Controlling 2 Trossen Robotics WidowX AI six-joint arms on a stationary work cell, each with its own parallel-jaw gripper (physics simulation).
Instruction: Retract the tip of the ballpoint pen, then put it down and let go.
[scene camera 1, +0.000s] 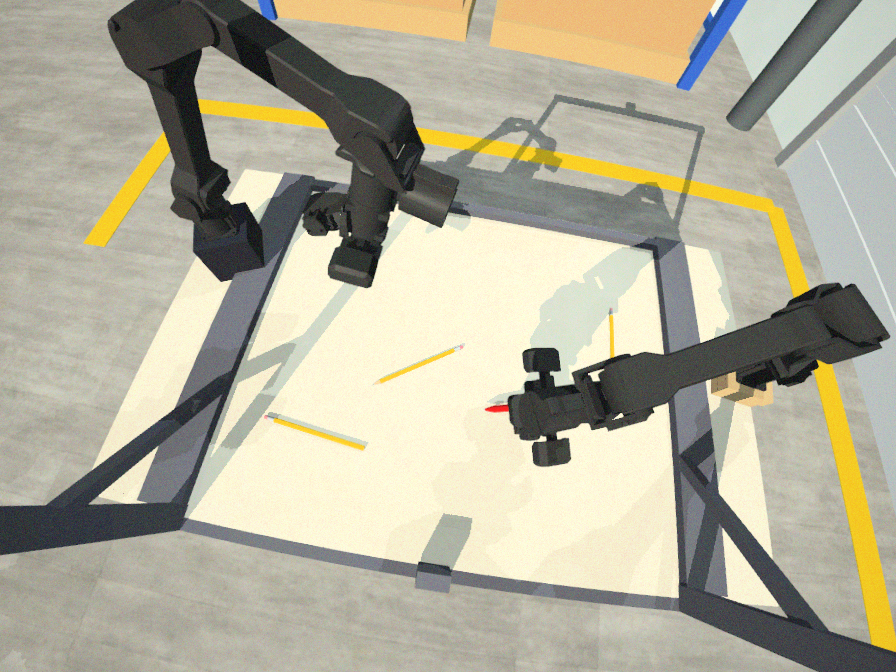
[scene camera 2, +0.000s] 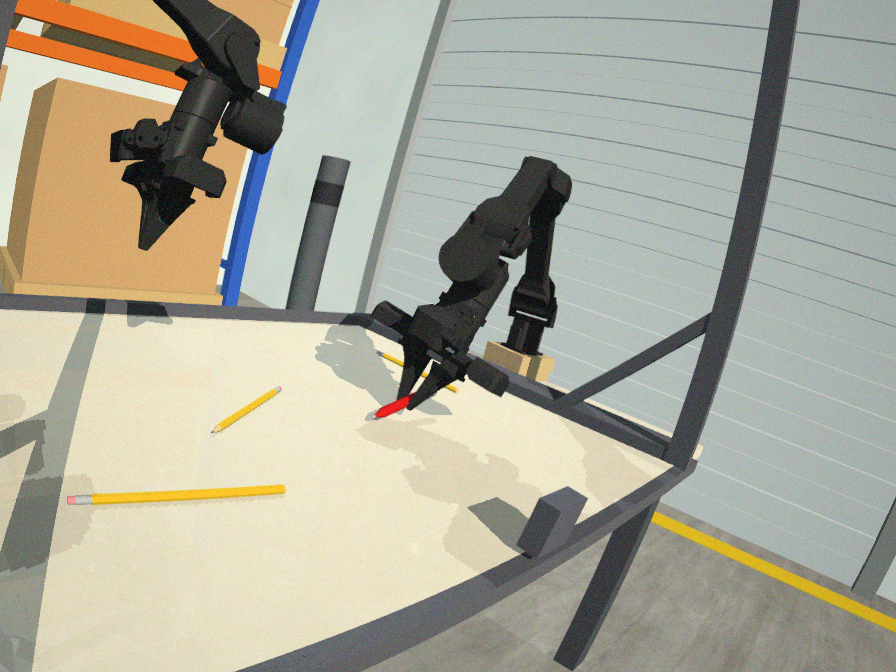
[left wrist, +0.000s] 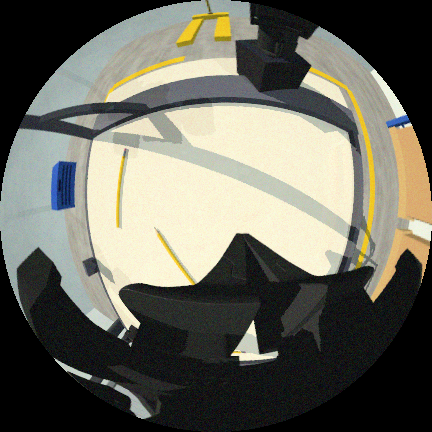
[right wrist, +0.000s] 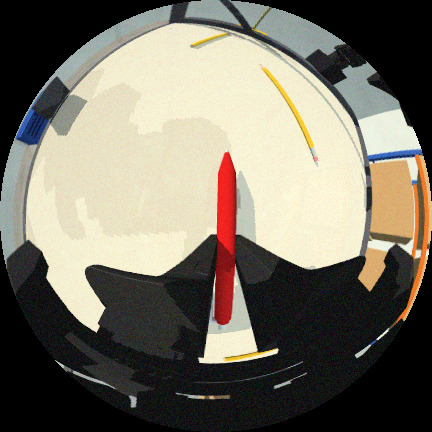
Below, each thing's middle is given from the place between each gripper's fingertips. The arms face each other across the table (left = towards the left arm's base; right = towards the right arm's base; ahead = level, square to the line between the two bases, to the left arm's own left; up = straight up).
Right now the red ballpoint pen (right wrist: 226, 177) is 140 mm behind my left hand, 330 mm to the right of it and 130 mm below it. The rest, counted from my left hand: grey block (scene camera 2: 554, 516) 430 mm behind, 240 mm to the right, 120 mm below; tan block (scene camera 2: 537, 368) 40 mm ahead, 770 mm to the right, 130 mm below.
My right hand is 10 mm below the red ballpoint pen. Also, from my right hand: grey block (300 mm behind, 90 mm to the left, 10 mm above); tan block (170 mm ahead, 450 mm to the right, 10 mm above).
